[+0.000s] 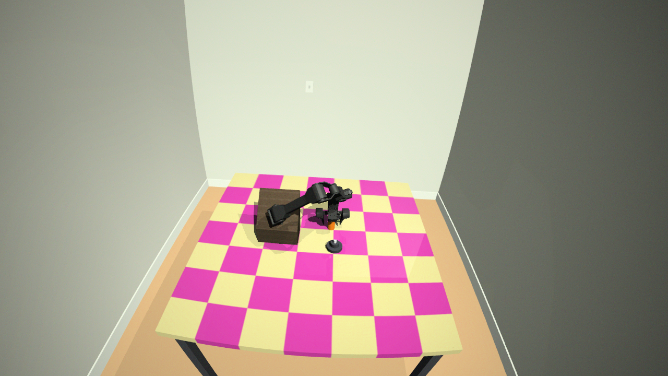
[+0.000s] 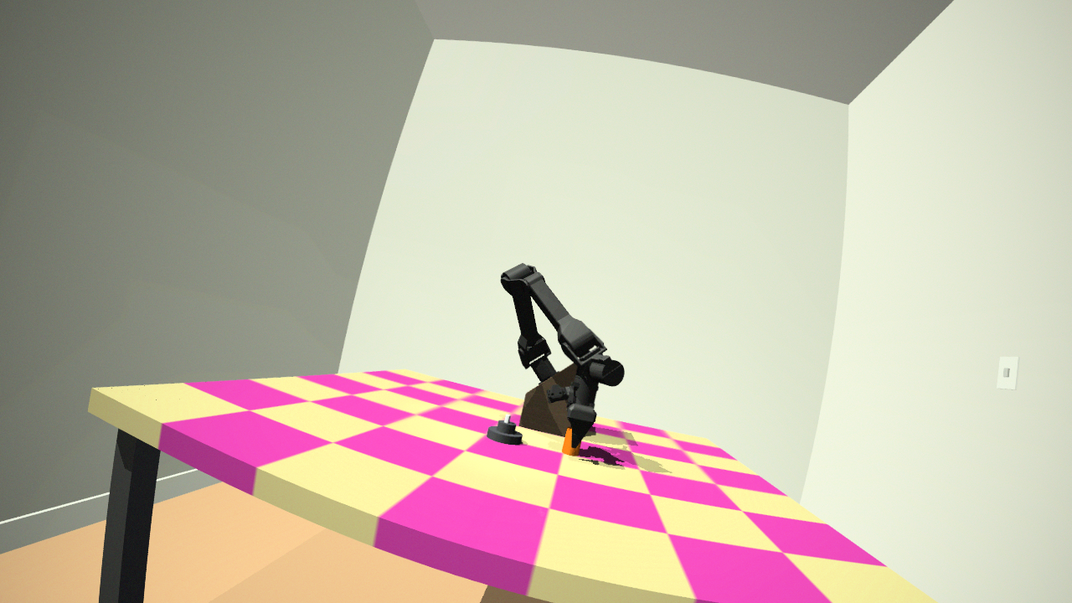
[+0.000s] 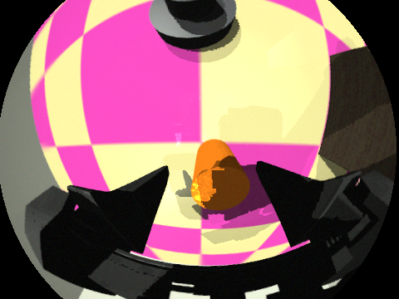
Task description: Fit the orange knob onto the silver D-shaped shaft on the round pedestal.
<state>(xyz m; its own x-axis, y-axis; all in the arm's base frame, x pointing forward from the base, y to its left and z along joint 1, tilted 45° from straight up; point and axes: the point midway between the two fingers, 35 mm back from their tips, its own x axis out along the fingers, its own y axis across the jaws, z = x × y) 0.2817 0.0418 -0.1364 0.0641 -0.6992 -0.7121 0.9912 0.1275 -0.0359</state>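
Now: gripper tip 2 cm below the orange knob. From my gripper tip the other things lie so: round dark pedestal (3 cm ahead, 16 cm to the right).
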